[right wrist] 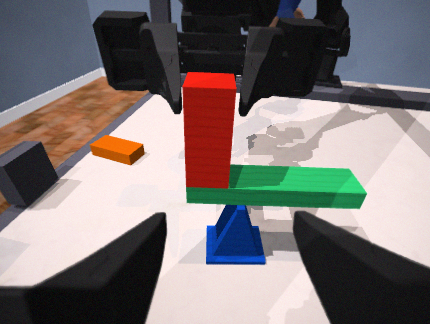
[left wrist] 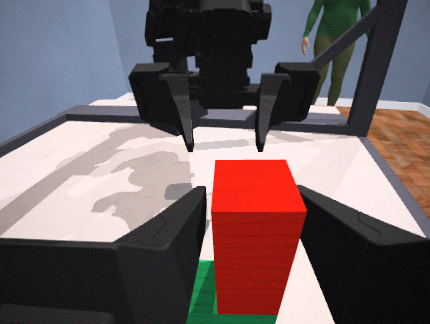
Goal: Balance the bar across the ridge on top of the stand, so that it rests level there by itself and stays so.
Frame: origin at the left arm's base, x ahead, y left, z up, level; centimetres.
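Where they show: left gripper, fingertip midpoint: (right wrist: 210,109) (left wrist: 248,194); right gripper, fingertip midpoint: (right wrist: 230,221) (left wrist: 225,148); left arm's base, link origin: (right wrist: 319,78).
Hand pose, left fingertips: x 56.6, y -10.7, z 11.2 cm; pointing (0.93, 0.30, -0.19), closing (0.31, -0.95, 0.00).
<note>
Each offset is from my left fingertips to the top centre of the thing.
The green bar (left wrist: 202,295) (right wrist: 300,181) lies about level across the top of the blue stand (right wrist: 239,237), reaching farther to the right of it in the right wrist view. A tall red block @(dx -1.0, dy -0.4, dz +1.6 cm) (left wrist: 252,260) (right wrist: 208,135) stands upright on the bar's left end there. My left gripper (left wrist: 248,194) (right wrist: 210,109) is open, with its fingers on either side of the red block's upper part and gaps beside it. My right gripper (right wrist: 230,221) (left wrist: 225,148) is open and empty, in front of the stand and apart from the bar. The ridge is mostly hidden under the bar.
An orange block @(dx -11.2, dy -17.4, dz -12.2 cm) (right wrist: 117,150) lies on the table at the left in the right wrist view. A dark grey block @(dx -0.4, dy -21.1, dz -8.1 cm) (right wrist: 30,172) is at that view's left edge. A dark frame post (left wrist: 375,70) rises at the table's far right corner in the left wrist view.
</note>
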